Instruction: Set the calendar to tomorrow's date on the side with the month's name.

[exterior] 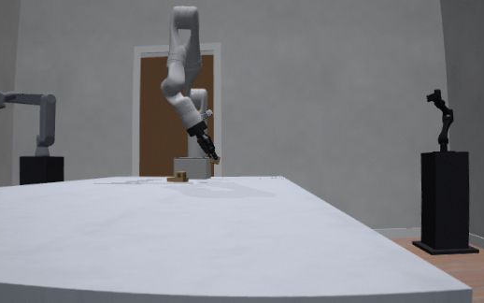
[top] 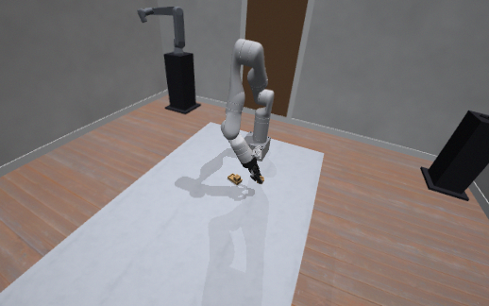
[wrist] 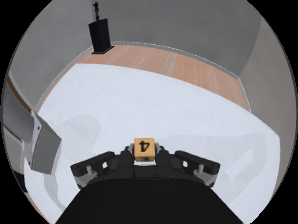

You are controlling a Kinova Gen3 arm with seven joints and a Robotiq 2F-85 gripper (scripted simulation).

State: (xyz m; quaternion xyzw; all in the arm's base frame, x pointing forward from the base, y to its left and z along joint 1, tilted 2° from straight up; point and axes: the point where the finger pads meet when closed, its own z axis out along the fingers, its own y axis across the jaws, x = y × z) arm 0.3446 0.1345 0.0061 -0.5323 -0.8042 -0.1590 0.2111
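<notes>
Now: the wooden digit cube 10 mm to the left of my hand and 10 mm below it. Also, from my hand: wooden calendar tray (20 mm behind, 150 mm to the right, 90 mm below).
</notes>
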